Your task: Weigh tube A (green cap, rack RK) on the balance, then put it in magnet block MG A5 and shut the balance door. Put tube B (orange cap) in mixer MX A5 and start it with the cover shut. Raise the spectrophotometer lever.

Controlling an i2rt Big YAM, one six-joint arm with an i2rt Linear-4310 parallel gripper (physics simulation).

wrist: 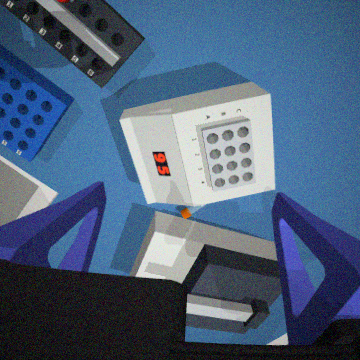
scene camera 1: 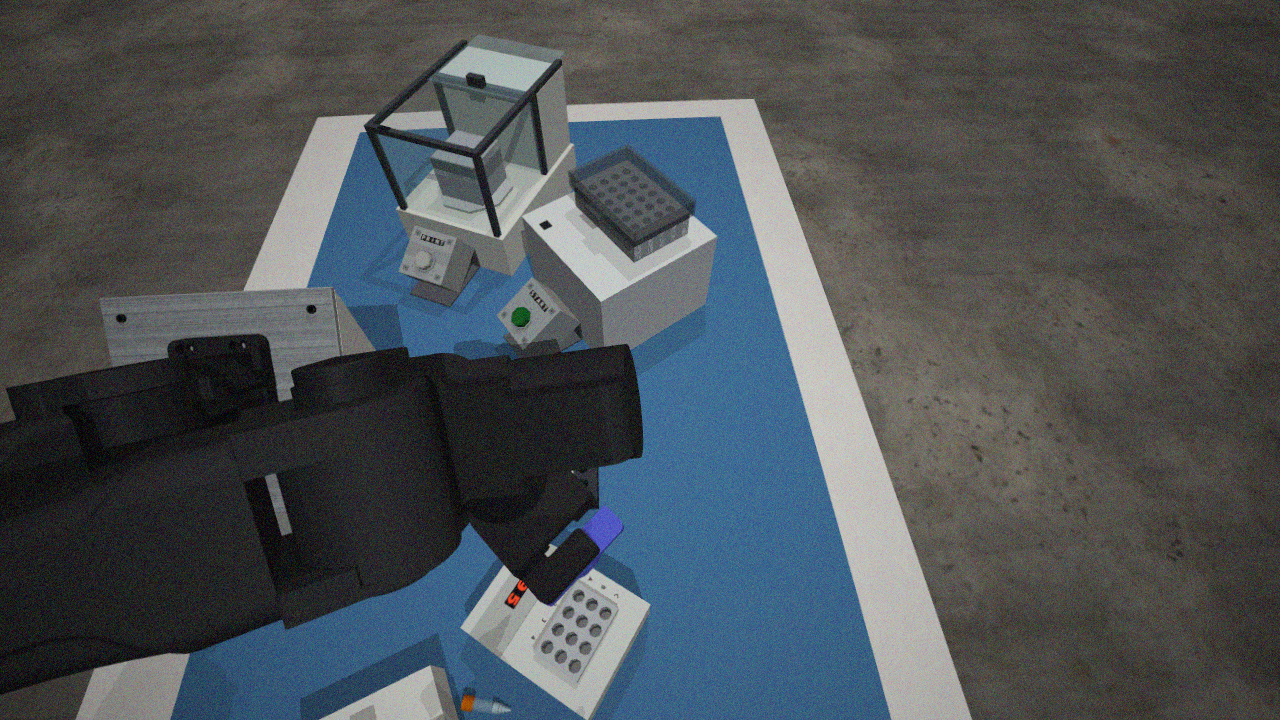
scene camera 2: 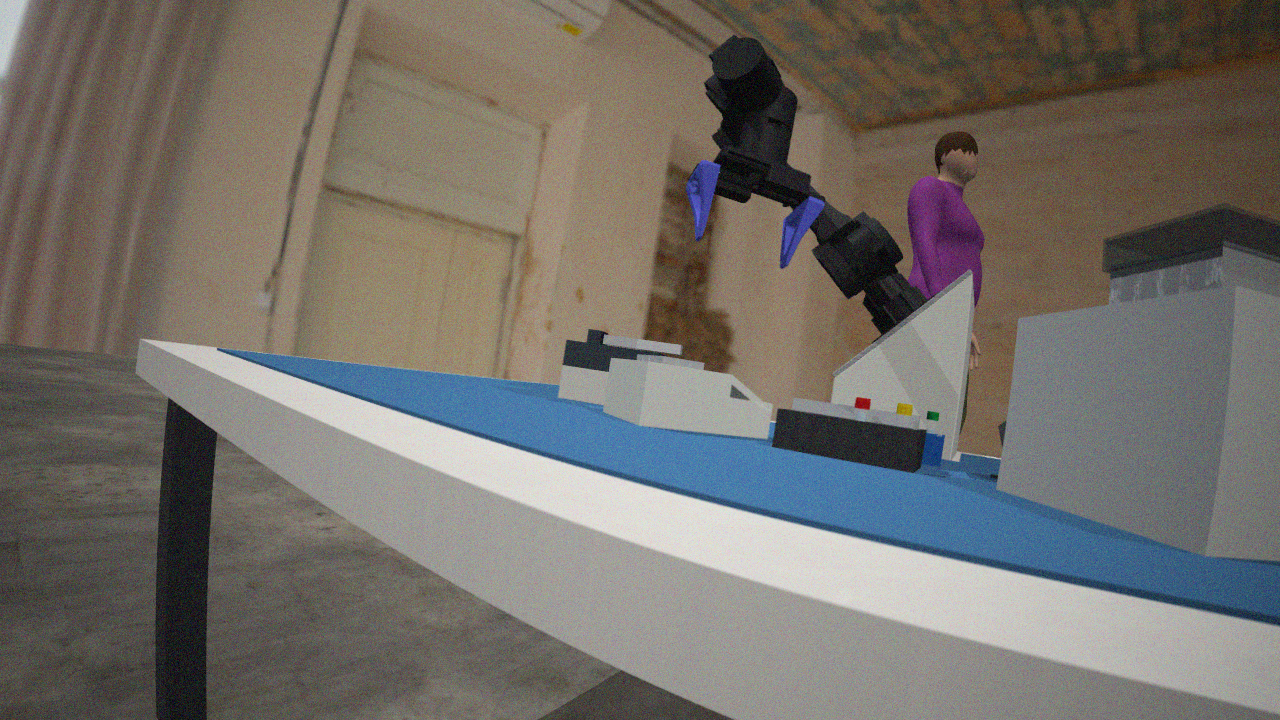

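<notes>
My gripper [scene camera 2: 741, 251] [wrist: 188, 195] is open and empty, high above the table. Tube B, orange cap [scene camera 1: 468, 700] [wrist: 185, 213], lies on the mat between the display block and the spectrophotometer [wrist: 240, 275] [scene camera 2: 586, 380], which has a dark top and lever. Tube A's green cap [scene camera 2: 932, 415] shows at the blue rack [scene camera 2: 934, 447] [wrist: 30, 102]; the arm hides the rack in scene camera 1. The black magnet block [scene camera 2: 845, 438] [wrist: 107, 67] is beside the rack. The mixer [scene camera 1: 657, 295] has a dark clear cover [scene camera 1: 632, 192] over its wells. The balance [scene camera 1: 554, 107] stands behind; its door's state is unclear.
A white block with a red "95" display [scene camera 1: 613, 676] [scene camera 2: 671, 407] [wrist: 260, 107] has several wells. A START box [scene camera 1: 537, 315] and PRINT box [scene camera 1: 438, 259] stand before the mixer and balance. A slanted board [scene camera 1: 223, 313] [scene camera 2: 895, 385] is beside the arm. Red [scene camera 2: 861, 402] and yellow [scene camera 2: 904, 409] caps show at the magnet block.
</notes>
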